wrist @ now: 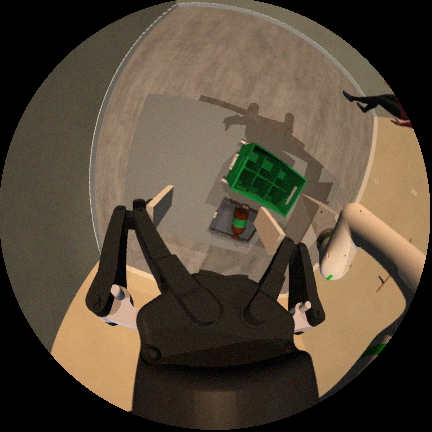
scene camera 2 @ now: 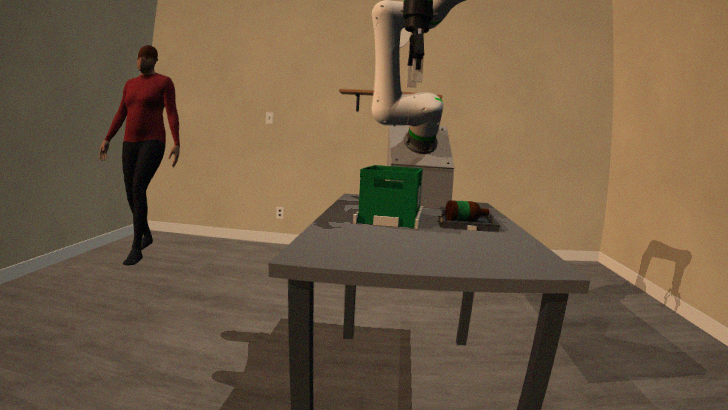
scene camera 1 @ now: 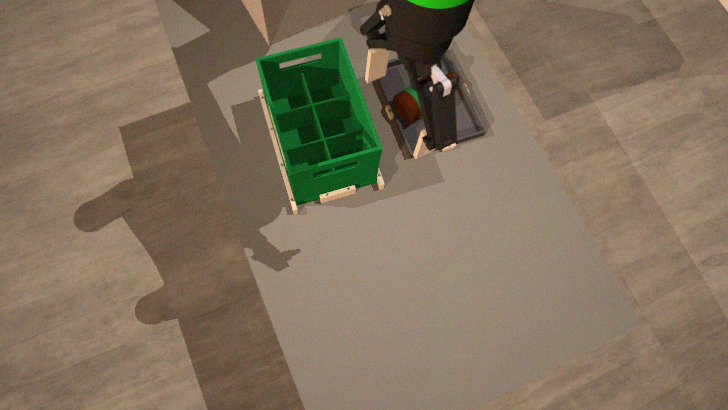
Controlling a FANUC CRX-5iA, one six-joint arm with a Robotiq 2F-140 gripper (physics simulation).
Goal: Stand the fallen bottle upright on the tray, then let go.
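Frame: origin at the arm's base, x right, y back, z down, level; centimetres.
Where they show: gripper, fingertip midpoint: (wrist: 215, 205) (scene camera 2: 414, 84) (scene camera 1: 398, 113); arm's base, link origin: (scene camera 2: 420, 142).
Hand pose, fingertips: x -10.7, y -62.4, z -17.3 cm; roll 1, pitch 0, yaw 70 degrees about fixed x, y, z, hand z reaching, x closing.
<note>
Things, the pixels of their top centre, and the offset from my fingertips. Level surfaces: height alone.
- brown bottle with a green band, top centre: (scene camera 1: 431, 83) (scene camera 2: 469, 201) (wrist: 239, 229) dx -16.3, dy +26.9, dz +36.9 cm
- dark shallow tray, top centre: (scene camera 1: 429, 97) (scene camera 2: 469, 216) (wrist: 236, 224) dx -16.6, dy +26.6, dz +42.2 cm
- green crate with compartments, top centre: (scene camera 1: 316, 101) (scene camera 2: 394, 168) (wrist: 273, 183) dx +10.3, dy +19.7, dz +27.3 cm
- grey table, surface height: dz +44.7 cm
The brown bottle with a green band (scene camera 1: 406, 106) (scene camera 2: 461, 210) (wrist: 240, 220) lies on its side in the dark shallow tray (scene camera 1: 469, 136) (scene camera 2: 494, 227) (wrist: 222, 217). In scene camera 2 its neck points right; in the wrist view it points towards the bottom of the picture. My gripper (scene camera 1: 398, 104) (scene camera 2: 415, 76) (wrist: 215, 205) is open and empty, with its pads wide apart. It hangs high above the table, well clear of the bottle. In scene camera 1 a finger and the gripper body hide the bottle's neck and part of the tray.
A green crate with compartments (scene camera 1: 336, 175) (scene camera 2: 390, 198) (wrist: 260, 185) stands beside the tray, with pale wooden strips along its foot. Both are on the grey table (scene camera 1: 433, 280) (scene camera 2: 422, 259) (wrist: 170, 140). A person in red (scene camera 2: 145, 109) is on the floor away from the table.
</note>
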